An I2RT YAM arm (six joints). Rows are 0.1 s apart.
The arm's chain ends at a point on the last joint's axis. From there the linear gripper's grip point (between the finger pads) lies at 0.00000 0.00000 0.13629 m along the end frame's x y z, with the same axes.
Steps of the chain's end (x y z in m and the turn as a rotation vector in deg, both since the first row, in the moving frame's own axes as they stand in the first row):
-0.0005, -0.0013, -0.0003, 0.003, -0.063, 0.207
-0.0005, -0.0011, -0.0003, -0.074, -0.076, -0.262
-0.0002, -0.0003, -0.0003, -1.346, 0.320, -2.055
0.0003, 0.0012, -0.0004, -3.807, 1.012, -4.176
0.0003, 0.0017, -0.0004, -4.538, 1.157, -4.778
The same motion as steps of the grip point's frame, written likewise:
-0.0006, -0.0013, -0.0003, 0.003, -0.063, 0.207
-0.0007, -0.0009, -0.0003, -0.074, -0.076, -0.262
0.0006, 0.0029, -0.0003, -1.346, 0.320, -2.055
0.0030, 0.0102, -0.0007, -3.807, 1.012, -4.176
0.0035, 0.0124, -0.0009, -4.538, 1.157, -4.778

